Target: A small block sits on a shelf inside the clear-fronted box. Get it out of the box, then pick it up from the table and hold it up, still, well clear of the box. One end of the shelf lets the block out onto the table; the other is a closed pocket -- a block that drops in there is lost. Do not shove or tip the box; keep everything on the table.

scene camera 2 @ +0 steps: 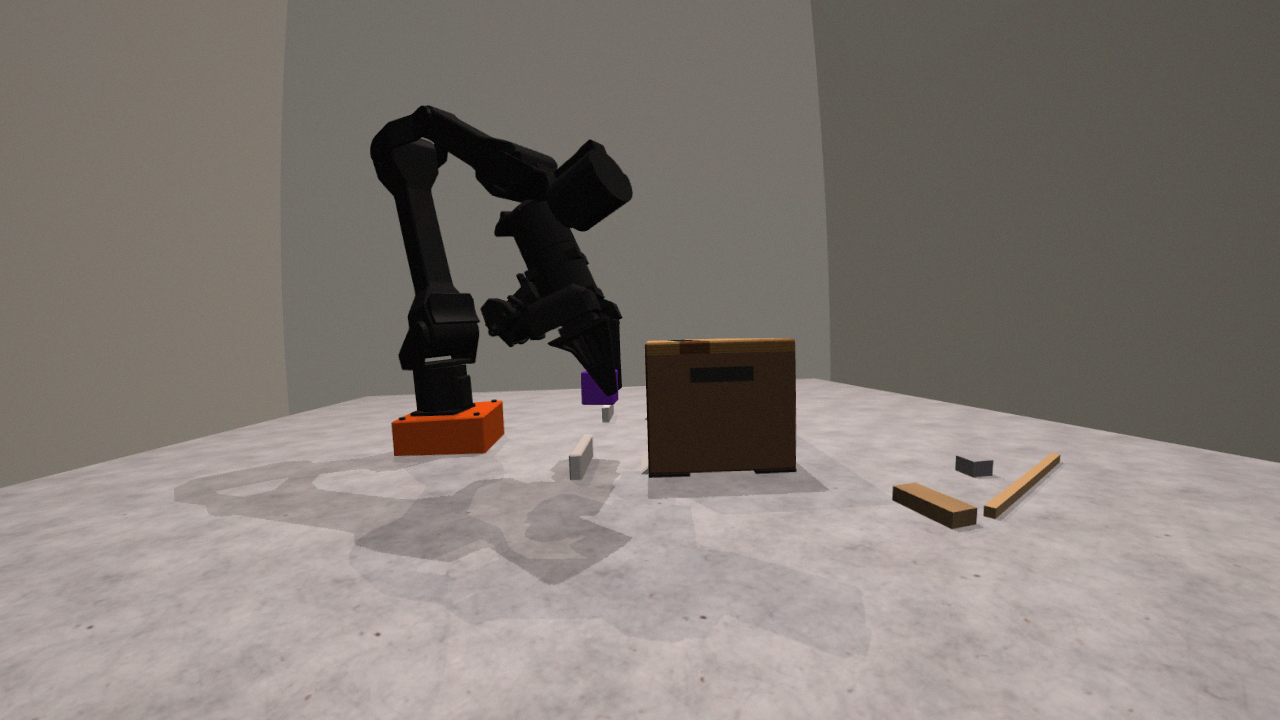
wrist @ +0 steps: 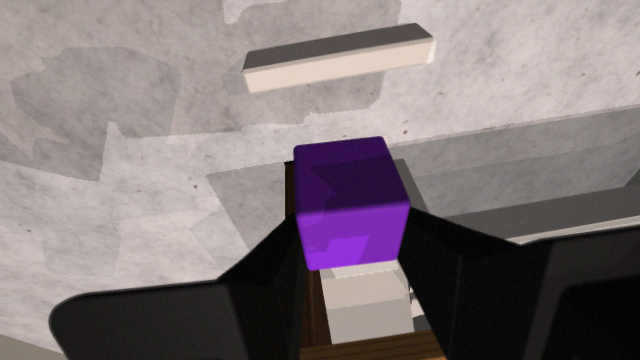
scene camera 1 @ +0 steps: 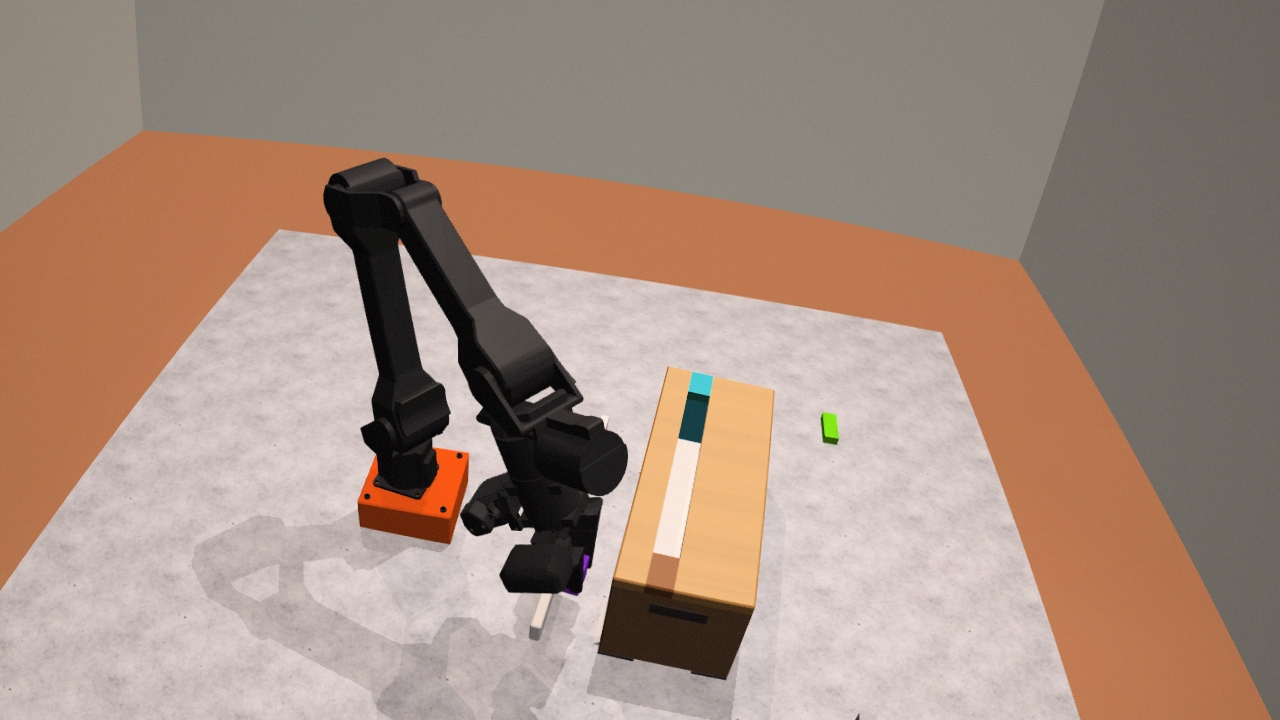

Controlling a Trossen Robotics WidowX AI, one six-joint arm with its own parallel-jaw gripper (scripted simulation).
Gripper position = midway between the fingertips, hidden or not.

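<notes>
The gripper (scene camera 1: 582,579) (scene camera 2: 615,392) (wrist: 343,216) shares the scene with a purple block (scene camera 2: 591,394) (wrist: 351,206). A wooden box (scene camera 1: 683,592) (scene camera 2: 729,404) (wrist: 519,184) is there too, along with a grey piece (scene camera 2: 974,465). The wrist view does not show the grey piece, hidden by the wooden box.
</notes>
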